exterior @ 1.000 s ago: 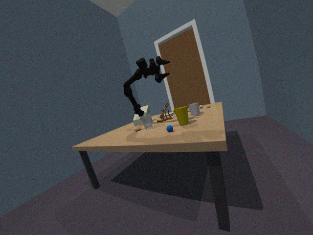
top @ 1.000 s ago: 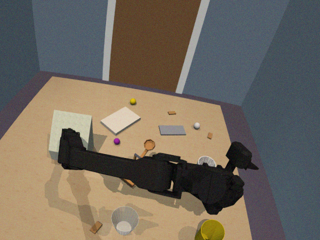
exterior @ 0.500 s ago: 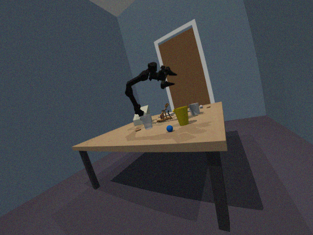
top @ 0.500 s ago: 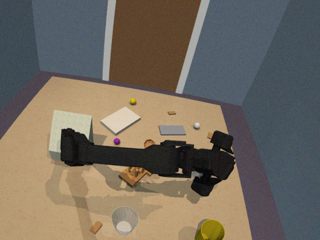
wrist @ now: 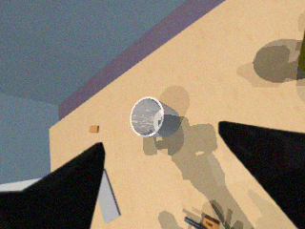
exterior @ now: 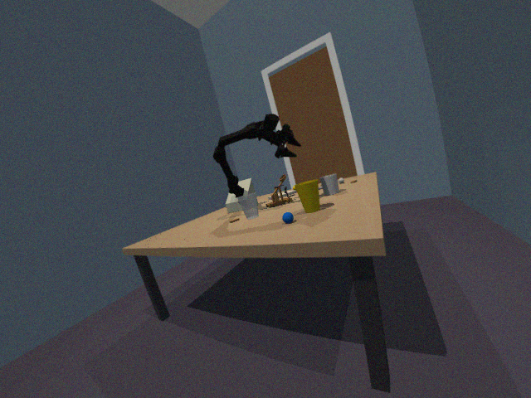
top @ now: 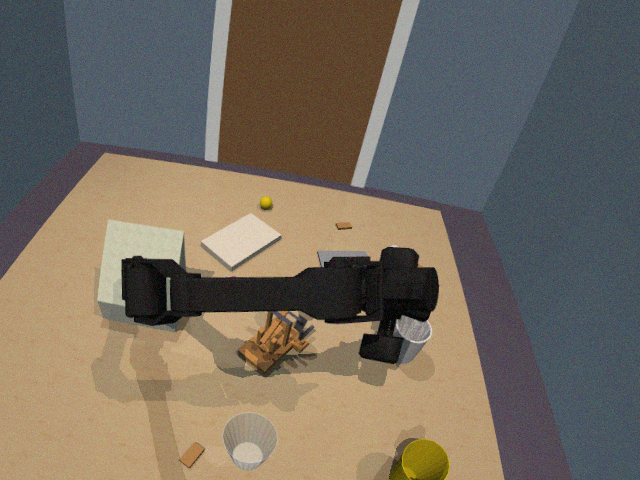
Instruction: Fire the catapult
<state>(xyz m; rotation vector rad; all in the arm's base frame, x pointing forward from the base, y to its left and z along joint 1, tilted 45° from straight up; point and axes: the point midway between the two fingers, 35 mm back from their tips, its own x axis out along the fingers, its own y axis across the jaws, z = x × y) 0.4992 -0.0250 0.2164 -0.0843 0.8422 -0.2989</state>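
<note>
Now: gripper tip 180 mm past the wooden catapult, 110 mm to the right of it and 190 mm above it. Also, from my gripper tip: white mug 100 mm ahead, 100 mm to the left, 240 mm below; then yellow mug 50 mm ahead, 230 mm to the right, 240 mm below; then see-through cup 260 mm behind, 180 mm to the right, 240 mm below.
</note>
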